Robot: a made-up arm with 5 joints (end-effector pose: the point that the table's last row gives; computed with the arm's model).
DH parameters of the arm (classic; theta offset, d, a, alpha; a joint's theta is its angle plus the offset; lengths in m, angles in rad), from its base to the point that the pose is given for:
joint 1: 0 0.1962 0 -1.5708
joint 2: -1.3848 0 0.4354 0
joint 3: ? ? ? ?
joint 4: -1.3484 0 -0.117 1.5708
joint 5: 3.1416 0.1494 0 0
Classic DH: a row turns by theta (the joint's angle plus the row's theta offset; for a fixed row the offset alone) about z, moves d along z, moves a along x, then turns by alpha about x.
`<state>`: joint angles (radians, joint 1 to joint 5).
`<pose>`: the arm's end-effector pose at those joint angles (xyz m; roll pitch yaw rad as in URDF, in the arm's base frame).
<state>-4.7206 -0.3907 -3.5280 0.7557 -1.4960</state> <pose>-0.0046 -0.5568 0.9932 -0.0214 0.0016 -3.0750</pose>
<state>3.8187 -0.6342 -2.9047 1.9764 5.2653</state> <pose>0.2172 0.1746 1.0413 1.5805 -0.5529 -0.8988</pose>
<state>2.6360 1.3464 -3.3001 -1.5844 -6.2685</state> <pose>-0.5335 0.2954 0.5411 0.0062 0.3965 -0.4897</pose>
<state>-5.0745 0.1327 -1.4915 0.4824 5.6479</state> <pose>0.2621 0.6920 0.6083 2.5225 -0.6669 2.0646</pose>
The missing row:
joint 3: -0.4084 0 -0.4139 0
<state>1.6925 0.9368 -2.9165 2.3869 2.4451</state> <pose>-0.0941 0.7691 0.4456 2.8717 -0.3087 -0.7104</pose>
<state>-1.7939 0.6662 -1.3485 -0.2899 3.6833</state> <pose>-0.1864 -0.8216 0.2396 2.4943 0.7865 0.5295</pose>
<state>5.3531 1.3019 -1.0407 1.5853 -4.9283</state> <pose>0.1448 -0.1942 -0.2532 1.2889 0.2076 -2.5605</pose>
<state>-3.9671 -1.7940 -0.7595 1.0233 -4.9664</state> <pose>0.0902 -0.0978 0.6774 -1.6127 -0.2538 0.7558</pose>
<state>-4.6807 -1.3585 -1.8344 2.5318 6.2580</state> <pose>0.0104 -0.3290 0.7175 3.1220 -0.6609 1.6344</pose>
